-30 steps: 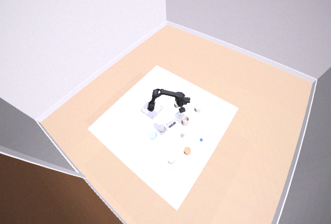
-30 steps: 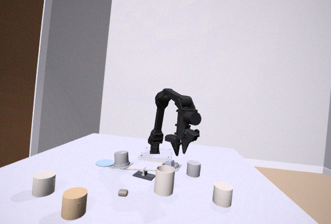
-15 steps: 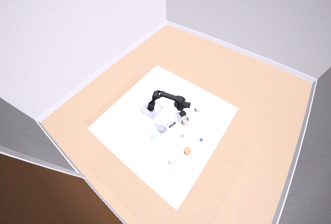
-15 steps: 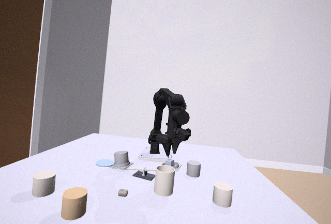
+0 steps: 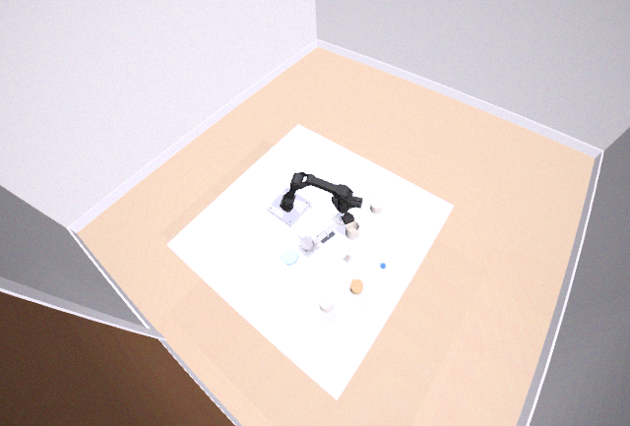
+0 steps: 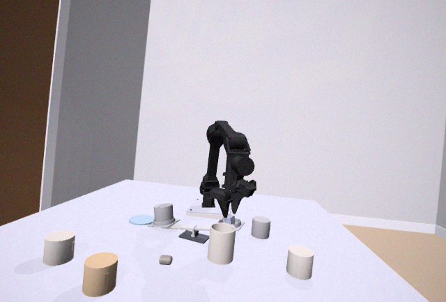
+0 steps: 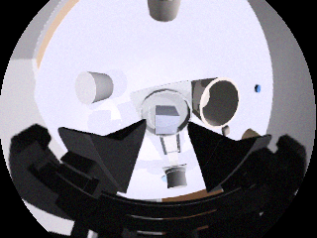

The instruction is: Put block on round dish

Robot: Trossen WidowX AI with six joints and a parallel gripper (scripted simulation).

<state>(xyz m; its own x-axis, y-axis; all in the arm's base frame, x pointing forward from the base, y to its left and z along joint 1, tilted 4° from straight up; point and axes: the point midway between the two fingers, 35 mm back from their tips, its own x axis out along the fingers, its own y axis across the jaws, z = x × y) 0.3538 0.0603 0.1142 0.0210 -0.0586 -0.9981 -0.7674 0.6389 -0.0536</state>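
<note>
Right now the pale block is 20 mm below my gripper tip. Also, from my gripper tip: light blue round dish (330 mm to the right, 180 mm behind, 100 mm below); then small lump (190 mm to the right, 120 mm ahead, 90 mm below); then small blue ball (320 mm ahead, 140 mm to the right, 100 mm below).
</note>
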